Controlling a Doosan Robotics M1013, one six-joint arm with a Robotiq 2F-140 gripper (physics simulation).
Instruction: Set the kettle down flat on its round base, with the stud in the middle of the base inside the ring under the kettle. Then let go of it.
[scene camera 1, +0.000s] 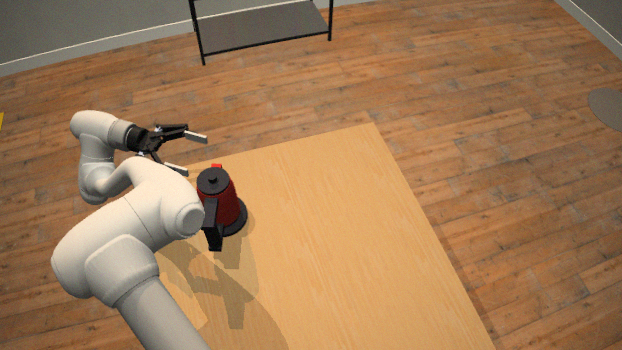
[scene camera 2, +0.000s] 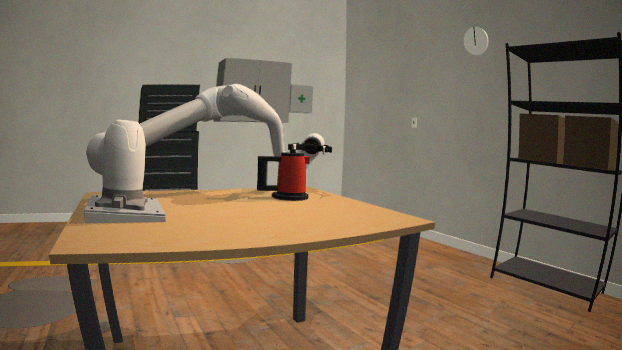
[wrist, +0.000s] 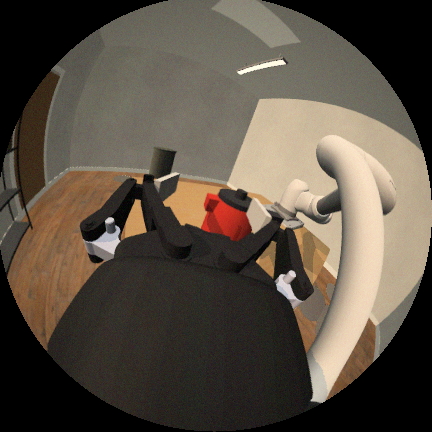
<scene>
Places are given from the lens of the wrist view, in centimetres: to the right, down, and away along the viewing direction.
gripper (wrist: 213, 193): 0, -3, 20
red kettle (wrist: 226, 212): 2, 0, 25
</scene>
